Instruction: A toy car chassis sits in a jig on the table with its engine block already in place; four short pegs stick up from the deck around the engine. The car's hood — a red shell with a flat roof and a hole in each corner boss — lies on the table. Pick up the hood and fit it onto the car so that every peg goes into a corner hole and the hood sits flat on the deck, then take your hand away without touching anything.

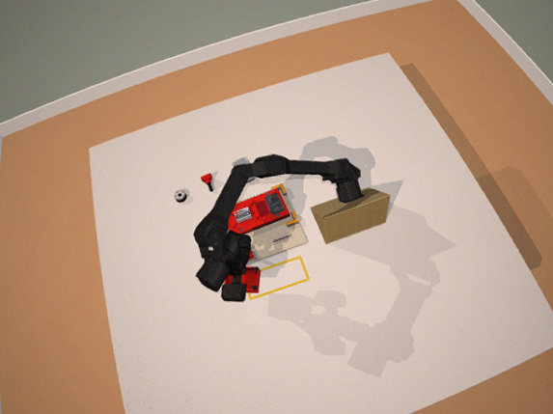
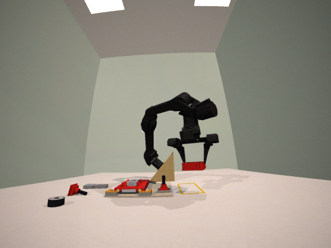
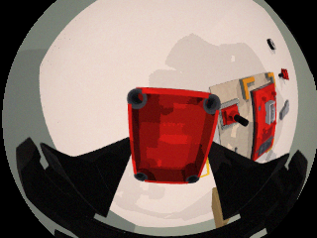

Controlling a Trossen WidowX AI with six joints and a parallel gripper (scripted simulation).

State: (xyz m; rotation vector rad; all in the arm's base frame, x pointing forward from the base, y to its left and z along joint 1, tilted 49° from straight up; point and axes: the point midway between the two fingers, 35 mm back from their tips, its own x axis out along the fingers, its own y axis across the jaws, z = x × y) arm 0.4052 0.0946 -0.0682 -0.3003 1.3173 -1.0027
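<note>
The black post lies 11 cm to the right of my gripper tip, 6 cm below it and 4 cm behind it. From my gripper tip the other things lie so: red hood (1 cm below); grey engine block (23 cm to the right, 8 cm below, 8 cm behind); black wheel (42 cm to the right, 10 cm ahead, 9 cm below).
</note>
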